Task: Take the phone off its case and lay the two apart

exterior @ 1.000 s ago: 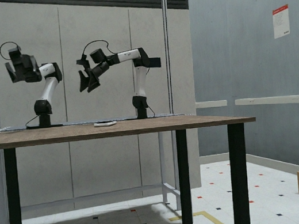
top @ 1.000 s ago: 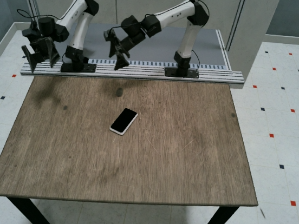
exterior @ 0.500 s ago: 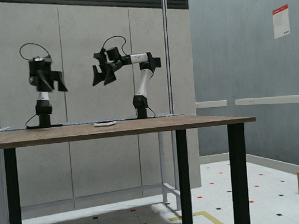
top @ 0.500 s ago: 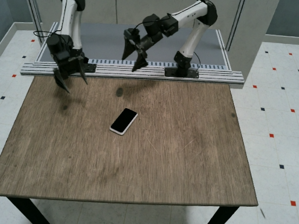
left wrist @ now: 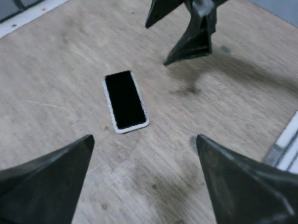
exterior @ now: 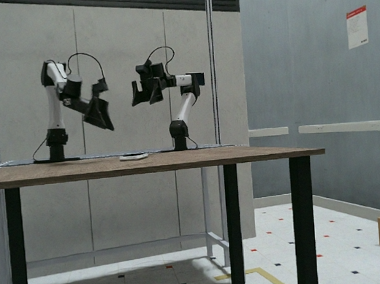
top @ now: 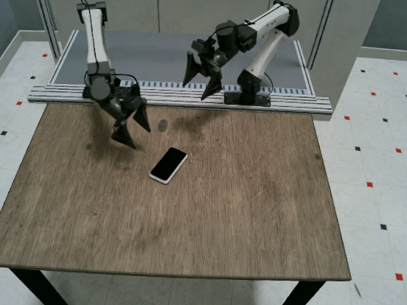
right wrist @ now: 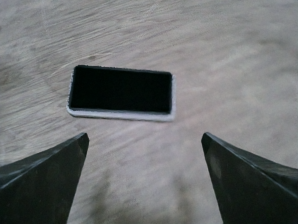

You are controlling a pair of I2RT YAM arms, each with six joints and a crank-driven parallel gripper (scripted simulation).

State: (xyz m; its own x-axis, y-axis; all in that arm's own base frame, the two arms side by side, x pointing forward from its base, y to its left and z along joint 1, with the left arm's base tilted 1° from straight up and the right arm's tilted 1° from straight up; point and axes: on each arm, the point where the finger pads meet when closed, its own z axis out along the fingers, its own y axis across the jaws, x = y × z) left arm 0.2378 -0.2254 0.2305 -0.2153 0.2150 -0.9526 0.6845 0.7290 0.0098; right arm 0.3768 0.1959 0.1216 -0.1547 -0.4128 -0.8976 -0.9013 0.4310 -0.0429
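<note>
Now: the phone 1 cm ahead of my right hand, 8 cm to the left of it and 11 cm below it.
</note>
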